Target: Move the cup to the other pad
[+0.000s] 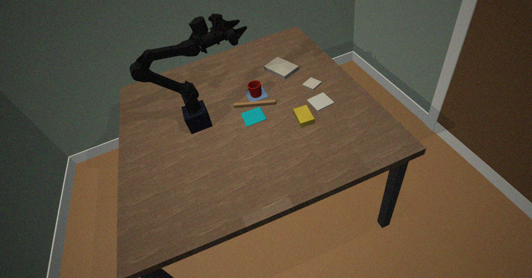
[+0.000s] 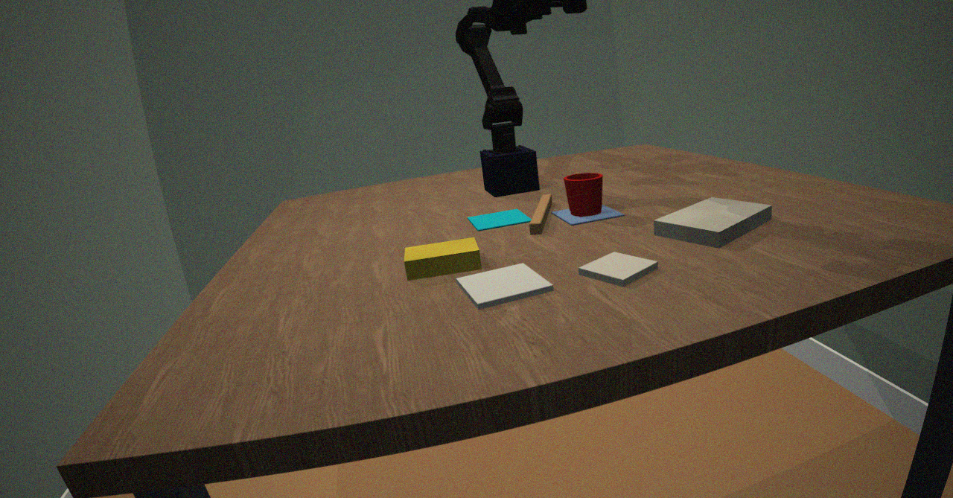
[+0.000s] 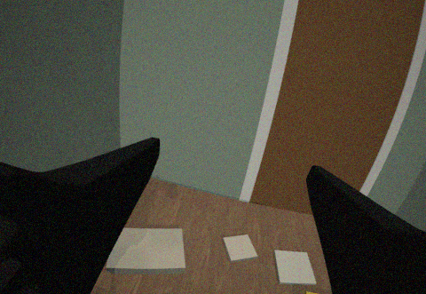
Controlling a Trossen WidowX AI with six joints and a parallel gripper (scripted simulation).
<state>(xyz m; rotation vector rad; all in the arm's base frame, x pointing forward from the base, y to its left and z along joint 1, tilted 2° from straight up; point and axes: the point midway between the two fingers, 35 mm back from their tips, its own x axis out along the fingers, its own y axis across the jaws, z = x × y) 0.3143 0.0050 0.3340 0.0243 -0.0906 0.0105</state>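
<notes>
The red cup lies 38 cm below my gripper tip, 2 cm behind it and 1 cm to the left of it. The rest, counted from my gripper tip: cyan pad: 43 cm below, 13 cm to the right, 10 cm behind; then blue pad: 43 cm below, 2 cm to the left, 2 cm behind; then wooden stick: 42 cm below, 6 cm to the right, 6 cm behind.
</notes>
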